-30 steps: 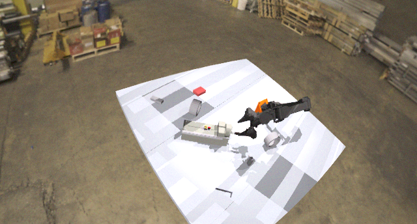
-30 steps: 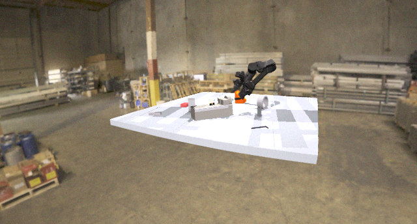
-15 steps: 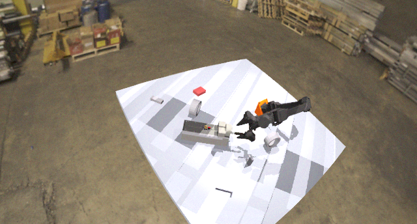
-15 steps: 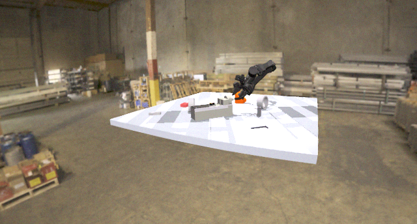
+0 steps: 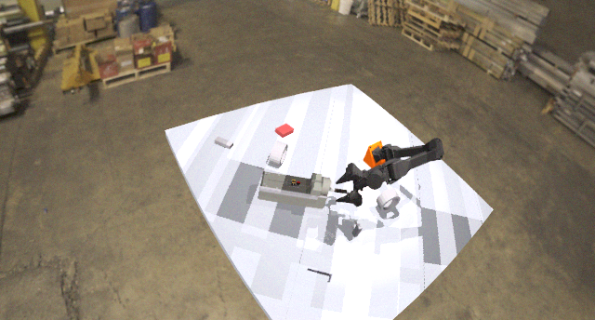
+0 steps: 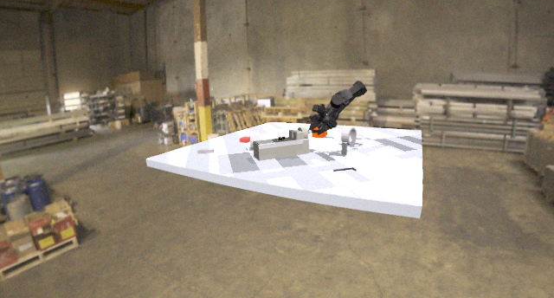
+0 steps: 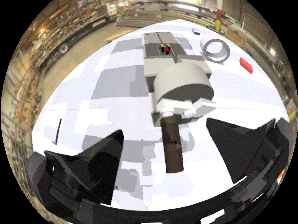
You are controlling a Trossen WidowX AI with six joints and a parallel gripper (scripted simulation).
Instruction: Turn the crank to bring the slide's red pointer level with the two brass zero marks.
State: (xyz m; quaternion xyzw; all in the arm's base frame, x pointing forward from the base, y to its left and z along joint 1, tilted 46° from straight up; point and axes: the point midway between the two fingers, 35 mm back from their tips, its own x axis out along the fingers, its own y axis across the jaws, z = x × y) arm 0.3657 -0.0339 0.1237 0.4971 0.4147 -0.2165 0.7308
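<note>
Now: gripper tip 1 cm to the right of the dark crank handle, 1 cm below it and 1 cm past it. Also, from my gripper tip: hex key (25 cm ahead, 21 cm to the left, 9 cm below); then red pointer (13 cm to the right, 8 cm ahead, 1 cm below); then small clip (15 cm to the left, 7 cm below, 2 cm ahead).
</note>
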